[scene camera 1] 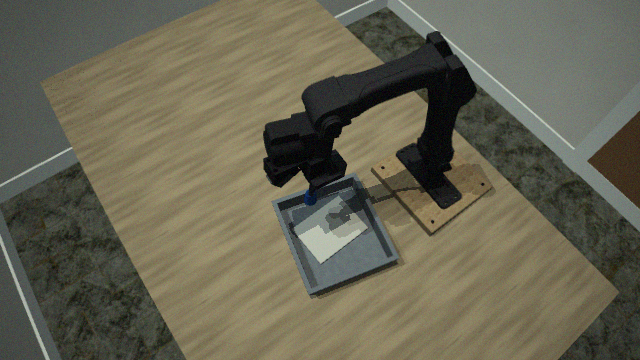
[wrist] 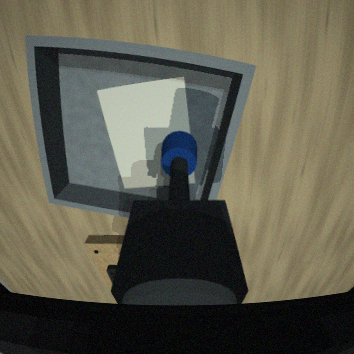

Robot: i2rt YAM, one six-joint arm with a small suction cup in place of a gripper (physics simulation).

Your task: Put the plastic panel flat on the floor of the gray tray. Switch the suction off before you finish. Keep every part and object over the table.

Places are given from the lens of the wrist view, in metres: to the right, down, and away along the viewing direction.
my suction cup [wrist: 177, 143]: 0.00, -0.03, 0.14
plastic panel [wrist: 138, 116]: -0.05, -0.08, 0.26
gray tray [wrist: 79, 168]: -0.16, -0.02, 0.31
The marked spots on the plastic panel and the gray tray are 0.14 m apart.
